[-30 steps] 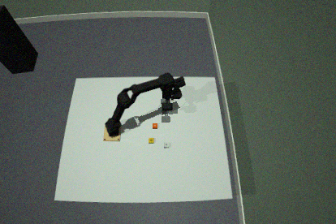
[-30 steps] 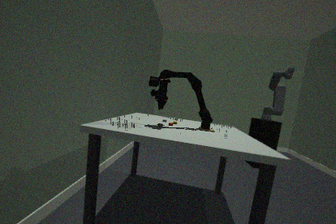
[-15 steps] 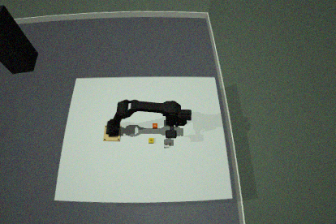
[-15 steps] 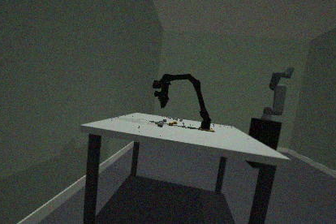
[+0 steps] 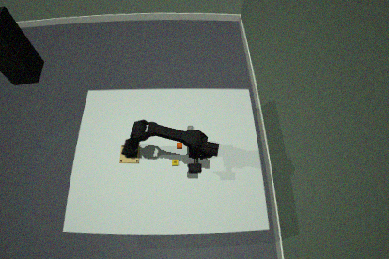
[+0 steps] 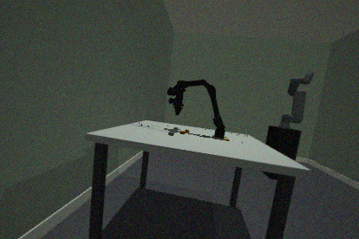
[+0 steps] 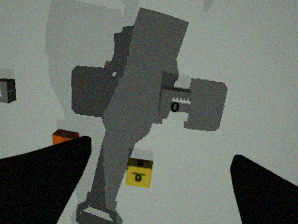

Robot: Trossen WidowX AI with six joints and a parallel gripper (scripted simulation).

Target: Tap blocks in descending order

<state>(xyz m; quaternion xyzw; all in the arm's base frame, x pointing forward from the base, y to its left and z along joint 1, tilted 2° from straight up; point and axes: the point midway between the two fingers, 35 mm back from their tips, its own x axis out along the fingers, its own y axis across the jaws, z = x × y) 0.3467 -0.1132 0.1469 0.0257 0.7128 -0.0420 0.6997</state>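
The yellow block lies 100 mm behind my gripper tip, 30 mm to the left of it and 120 mm below it. The rest, counted from my gripper tip: orange block (60 mm behind, 130 mm to the left, 120 mm below); then white block (10 mm to the right, 120 mm below); then grey block (10 mm ahead, 230 mm to the left, 120 mm below).
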